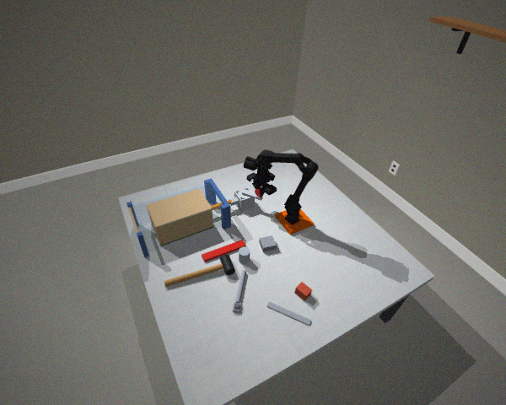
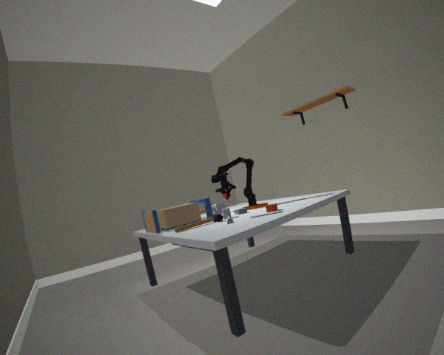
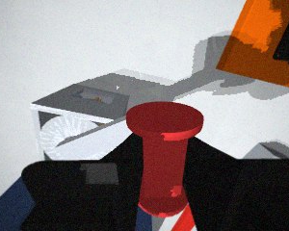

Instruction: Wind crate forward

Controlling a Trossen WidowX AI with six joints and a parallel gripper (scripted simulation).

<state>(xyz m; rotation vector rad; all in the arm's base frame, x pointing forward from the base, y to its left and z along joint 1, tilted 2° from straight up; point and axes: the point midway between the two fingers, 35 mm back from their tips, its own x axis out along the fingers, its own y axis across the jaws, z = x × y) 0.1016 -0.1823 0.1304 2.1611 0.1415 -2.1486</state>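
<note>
Right now the grey crank arm is 20 mm ahead of my gripper tip, 30 mm to the right of it and 10 mm below it. From my gripper tip the other things lie so: red knob (20 mm above); then grey winch (30 mm ahead, 90 mm to the right, 80 mm below); then grey block (130 mm ahead, 250 mm to the left, 100 mm below).
</note>
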